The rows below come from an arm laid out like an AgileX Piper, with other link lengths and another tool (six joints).
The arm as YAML. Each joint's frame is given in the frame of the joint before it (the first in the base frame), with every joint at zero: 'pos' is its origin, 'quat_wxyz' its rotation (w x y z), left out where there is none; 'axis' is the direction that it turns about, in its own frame. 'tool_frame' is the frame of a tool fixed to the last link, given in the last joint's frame.
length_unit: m
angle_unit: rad
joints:
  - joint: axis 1
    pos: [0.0, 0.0, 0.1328]
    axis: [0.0, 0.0, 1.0]
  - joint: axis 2
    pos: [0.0, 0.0, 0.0]
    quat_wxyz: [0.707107, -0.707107, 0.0, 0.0]
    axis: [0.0, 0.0, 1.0]
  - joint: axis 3
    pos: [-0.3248, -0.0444, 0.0]
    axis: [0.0, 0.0, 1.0]
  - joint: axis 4
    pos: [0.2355, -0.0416, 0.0]
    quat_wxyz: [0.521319, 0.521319, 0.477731, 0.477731]
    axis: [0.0, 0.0, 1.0]
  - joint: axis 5
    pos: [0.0, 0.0, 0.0]
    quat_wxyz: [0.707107, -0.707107, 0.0, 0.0]
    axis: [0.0, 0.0, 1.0]
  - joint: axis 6
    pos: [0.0, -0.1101, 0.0]
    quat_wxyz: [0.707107, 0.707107, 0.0, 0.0]
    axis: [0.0, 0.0, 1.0]
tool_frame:
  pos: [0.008, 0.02, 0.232]
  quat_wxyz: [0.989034, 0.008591, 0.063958, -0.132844]
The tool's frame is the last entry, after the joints.
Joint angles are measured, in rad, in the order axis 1, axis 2, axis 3, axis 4, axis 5, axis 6. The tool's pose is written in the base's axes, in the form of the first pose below.
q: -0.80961 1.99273 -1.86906 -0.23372 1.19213 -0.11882
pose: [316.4 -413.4 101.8 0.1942 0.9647 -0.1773 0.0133]
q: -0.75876 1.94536 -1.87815 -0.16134 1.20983 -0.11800
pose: [351.2 -378.9 124.3 0.1789 0.9697 -0.1577 0.0532]
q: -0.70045 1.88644 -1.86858 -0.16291 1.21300 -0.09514
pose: [369.7 -355.7 150.9 0.1635 0.9692 -0.1662 0.0789]
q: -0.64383 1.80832 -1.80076 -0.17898 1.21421 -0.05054
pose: [370.2 -325.8 165.7 0.1569 0.9692 -0.1684 0.0878]
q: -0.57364 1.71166 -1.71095 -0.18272 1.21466 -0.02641
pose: [368.2 -284.7 178.6 0.1345 0.9721 -0.1655 0.0979]
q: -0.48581 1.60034 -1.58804 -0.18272 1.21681 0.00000
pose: [357.4 -233.0 182.2 0.1039 0.9771 -0.1555 0.1010]
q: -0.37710 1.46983 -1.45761 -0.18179 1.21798 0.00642
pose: [340.9 -176.8 186.3 0.0538 0.9814 -0.1485 0.1095]
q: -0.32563 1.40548 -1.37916 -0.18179 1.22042 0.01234
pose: [325.3 -150.8 180.9 0.0307 0.9836 -0.1426 0.1059]
